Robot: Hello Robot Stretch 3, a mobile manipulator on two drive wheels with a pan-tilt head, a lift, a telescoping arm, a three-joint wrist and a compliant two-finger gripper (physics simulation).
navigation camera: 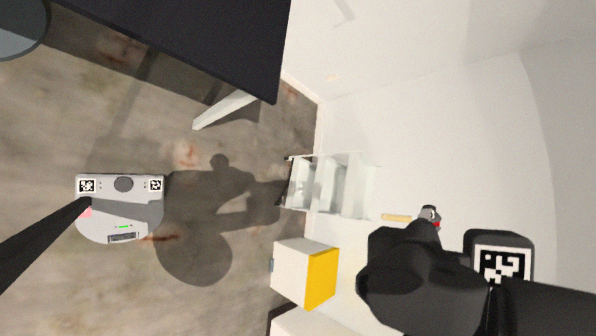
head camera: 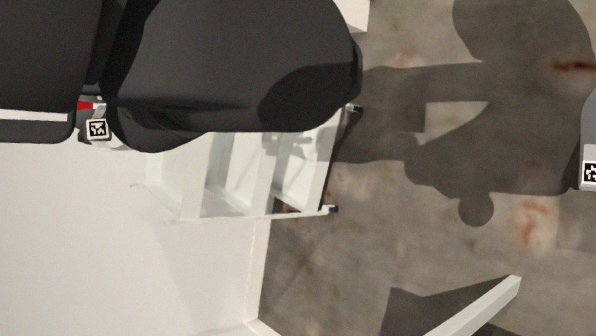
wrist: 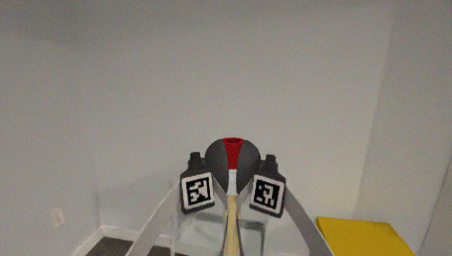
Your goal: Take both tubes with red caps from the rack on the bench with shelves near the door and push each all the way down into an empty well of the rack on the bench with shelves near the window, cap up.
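My gripper is shut on a red-capped tube. In the wrist view the red cap is up between the fingertips, with a white band under it and the pale yellow body running down below the fingers. The tube is held in the air in front of a bare wall. In the head view the arm and wrist hide most of the tube. The corner of a dark bench top shows in the navigation view; which bench it is I cannot tell. Neither rack shows in these views.
A white shelf cart stands by the wall, below and near the gripper. A white box with a yellow top is beside it. A white bench leg and a grey round thing stand farther off.
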